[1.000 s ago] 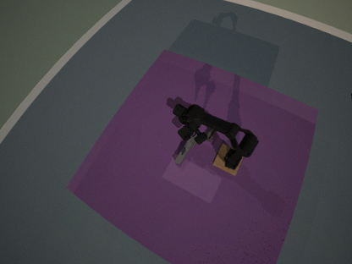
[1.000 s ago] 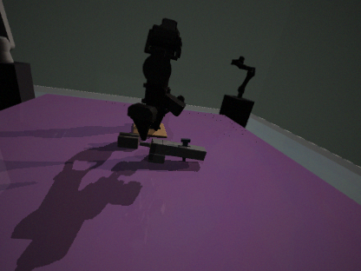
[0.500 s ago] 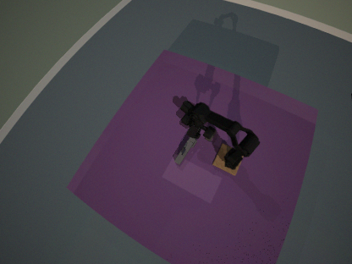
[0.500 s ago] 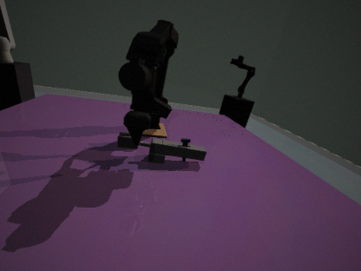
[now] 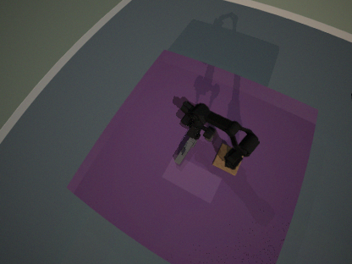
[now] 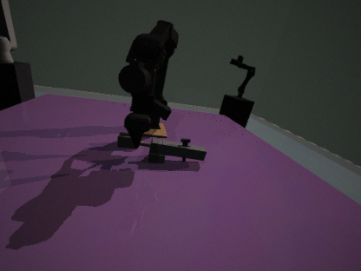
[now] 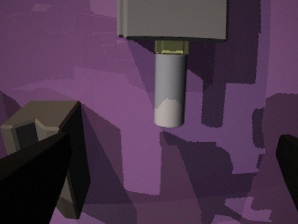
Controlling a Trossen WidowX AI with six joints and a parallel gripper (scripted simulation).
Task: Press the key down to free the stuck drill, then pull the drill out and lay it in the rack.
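Right now my gripper tip is 7 cm to the right of the drill, 2 cm above it and 1 cm short of it. Also, from my gripper tip: key 15 cm to the left, 3 cm ahead, 1 cm below; block 12 cm to the left, 3 cm below, 2 cm ahead; rack 8 cm behind, 5 cm below, 2 cm to the right.
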